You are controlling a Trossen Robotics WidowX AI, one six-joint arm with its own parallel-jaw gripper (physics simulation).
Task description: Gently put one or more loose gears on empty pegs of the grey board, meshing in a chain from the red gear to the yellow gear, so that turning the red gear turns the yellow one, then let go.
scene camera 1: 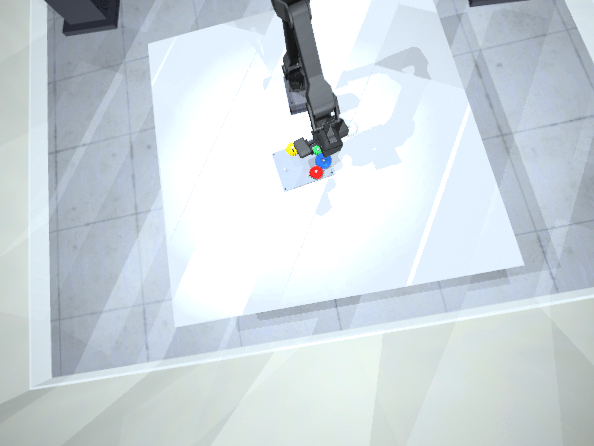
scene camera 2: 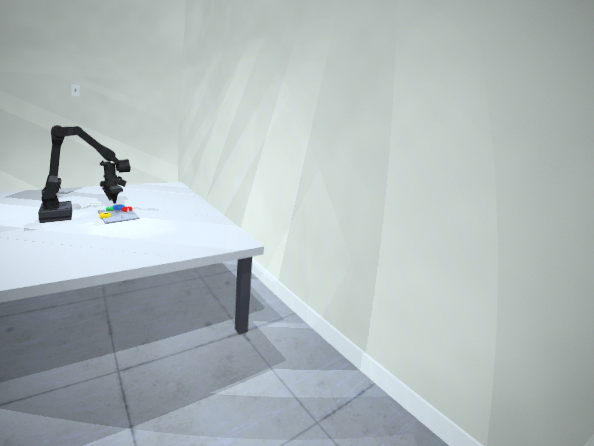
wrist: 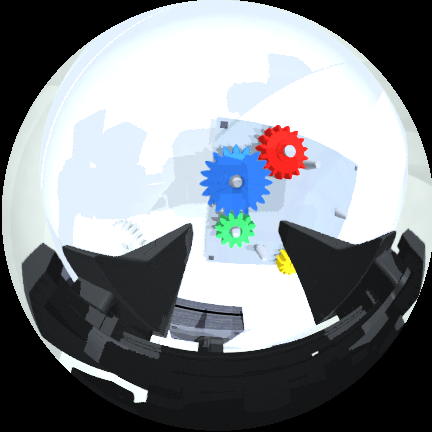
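Where they show: gripper, fingertip midpoint: (scene camera 1: 320, 150) (scene camera 2: 112, 202) (wrist: 236, 227); arm's base, link origin: (scene camera 1: 296, 84) (scene camera 2: 51, 208) (wrist: 210, 339).
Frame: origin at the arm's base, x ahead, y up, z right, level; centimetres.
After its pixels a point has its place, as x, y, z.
The grey board (scene camera 1: 295, 176) @(36.7, -4.8, 2.5) (scene camera 2: 121, 219) @(33.6, -4.8, 8.8) (wrist: 320, 200) @(33.9, -4.8, 2.3) bears the red gear (scene camera 1: 315, 173) @(36.7, -3.1, -5.5) (scene camera 2: 128, 209) (wrist: 280, 160) @(34.9, -3.3, -5.9), blue gear (scene camera 1: 324, 161) @(32.1, -3.0, -9.2) (scene camera 2: 118, 207) @(31.5, -3.2, -6.4) (wrist: 222, 185) @(30.7, -3.1, -9.9), green gear (scene camera 1: 317, 150) @(27.8, -3.0, -6.7) (scene camera 2: 109, 209) @(26.9, -3.7, -5.3) (wrist: 229, 236) @(26.1, -3.2, -7.3) and yellow gear (scene camera 1: 291, 149) @(26.0, -3.1, 3.5) (scene camera 2: 105, 215) @(25.9, -3.4, 5.5) (wrist: 286, 262) @(24.9, -3.3, 1.6). Blue's teeth meet red's and green's. A bare peg (wrist: 261, 251) @(25.3, -3.5, -2.7) stands between green and yellow, which are apart. The white gear (wrist: 129, 234) @(20.5, -4.1, -19.1) lies off the board on the table. My gripper (wrist: 236, 227) @(28.5, -0.5, -7.9) (scene camera 2: 115, 201) @(28.5, -0.5, -7.9) is open and empty above the board, its fingers either side of green in the wrist view. The right finger partly hides yellow there.
More bare pegs stand on the board: one peg (wrist: 310, 164) @(36.3, -3.3, -2.7) beside the red gear and another peg (wrist: 341, 213) @(34.1, -3.6, 6.1) near the board's far edge. The arm's base (scene camera 2: 55, 212) @(2.9, -1.0, 4.4) stands on the white table (scene camera 1: 240, 240) @(61.2, -5.6, 25.6) (scene camera 2: 165, 240) @(52.9, -5.6, 37.1) beside the board. Shadows and glare lie across the table.
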